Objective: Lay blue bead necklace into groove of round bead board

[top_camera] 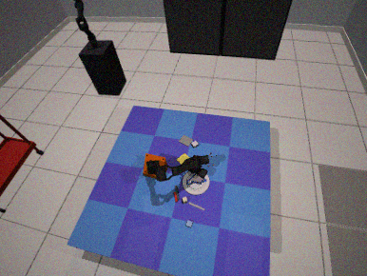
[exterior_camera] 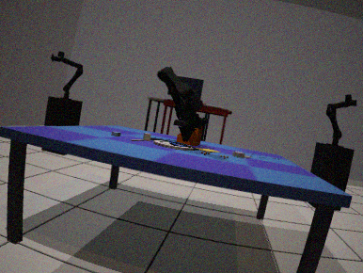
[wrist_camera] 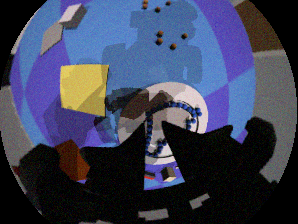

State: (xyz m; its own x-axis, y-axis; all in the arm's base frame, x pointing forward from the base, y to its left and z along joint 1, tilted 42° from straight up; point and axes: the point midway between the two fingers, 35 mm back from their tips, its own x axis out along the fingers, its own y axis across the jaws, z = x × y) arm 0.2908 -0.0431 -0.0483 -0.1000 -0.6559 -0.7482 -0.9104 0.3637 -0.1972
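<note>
My gripper tip is 50 mm to the left of the round white bead board, 20 mm above it and 10 mm short of it. Round my gripper tip: red-handled tool 170 mm to the right, 110 mm behind, 30 mm below; yellow card 120 mm to the left, 90 mm behind, 30 mm below; thin pale stick 230 mm to the right, 40 mm ahead, 30 mm below.
</note>
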